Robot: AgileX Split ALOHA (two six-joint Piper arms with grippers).
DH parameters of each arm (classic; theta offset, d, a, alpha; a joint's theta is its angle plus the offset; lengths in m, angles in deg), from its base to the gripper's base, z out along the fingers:
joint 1: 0 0.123 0 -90
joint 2: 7.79 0 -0.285 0
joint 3: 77.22 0 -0.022 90
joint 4: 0 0.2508 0 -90
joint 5: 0 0 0.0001 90
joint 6: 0 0.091 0 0
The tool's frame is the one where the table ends.
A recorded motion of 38 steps. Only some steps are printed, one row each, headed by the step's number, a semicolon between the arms.
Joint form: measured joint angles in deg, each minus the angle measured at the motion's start. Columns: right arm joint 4, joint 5, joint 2, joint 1, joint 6, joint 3; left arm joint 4, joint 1, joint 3, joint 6, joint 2, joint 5.
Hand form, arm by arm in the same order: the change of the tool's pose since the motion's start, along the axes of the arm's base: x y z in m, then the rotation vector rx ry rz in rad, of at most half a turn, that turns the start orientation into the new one. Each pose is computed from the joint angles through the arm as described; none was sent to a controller.
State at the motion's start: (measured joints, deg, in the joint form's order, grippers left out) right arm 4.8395 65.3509 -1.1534 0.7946 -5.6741 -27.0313; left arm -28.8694 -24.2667 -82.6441 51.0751 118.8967 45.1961
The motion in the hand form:
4: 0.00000 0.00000 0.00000 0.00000 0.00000 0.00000; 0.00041 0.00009 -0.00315 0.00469 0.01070 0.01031
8: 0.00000 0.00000 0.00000 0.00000 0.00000 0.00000; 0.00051 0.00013 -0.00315 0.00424 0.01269 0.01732
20: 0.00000 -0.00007 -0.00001 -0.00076 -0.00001 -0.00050; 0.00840 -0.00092 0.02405 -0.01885 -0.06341 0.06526
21: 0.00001 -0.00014 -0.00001 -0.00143 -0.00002 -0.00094; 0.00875 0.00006 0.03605 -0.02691 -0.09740 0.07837
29: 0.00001 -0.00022 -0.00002 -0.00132 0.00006 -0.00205; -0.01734 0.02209 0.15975 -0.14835 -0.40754 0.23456
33: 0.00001 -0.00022 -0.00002 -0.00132 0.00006 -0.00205; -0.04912 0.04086 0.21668 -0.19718 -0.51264 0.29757
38: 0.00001 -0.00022 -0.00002 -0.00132 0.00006 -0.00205; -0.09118 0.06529 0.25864 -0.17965 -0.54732 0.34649
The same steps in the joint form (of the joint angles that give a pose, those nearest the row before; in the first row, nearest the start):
4: 0.00 0.00 0.00 0.00 0.00 0.00; 0.25 0.00 -0.04 -0.80 0.44 0.00
8: 0.00 0.00 0.00 0.00 0.00 0.00; 0.29 0.00 -0.04 -1.25 0.44 -0.06
20: -0.05 0.00 0.00 0.00 0.00 0.00; 2.05 0.00 -2.60 -4.81 -1.73 -1.13
21: -0.10 0.00 0.00 0.00 0.00 0.00; 2.79 0.00 -2.89 -5.77 -3.16 -1.73
29: -0.15 0.00 0.00 0.00 0.06 0.00; 9.93 0.00 -2.94 -16.94 -19.96 -7.22
33: -0.15 0.00 0.00 0.00 0.06 0.00; 14.65 0.00 -2.94 -23.34 -28.97 -6.00
38: -0.15 0.00 0.00 0.00 0.06 0.00; 20.84 0.00 -2.99 -29.89 -37.73 0.83

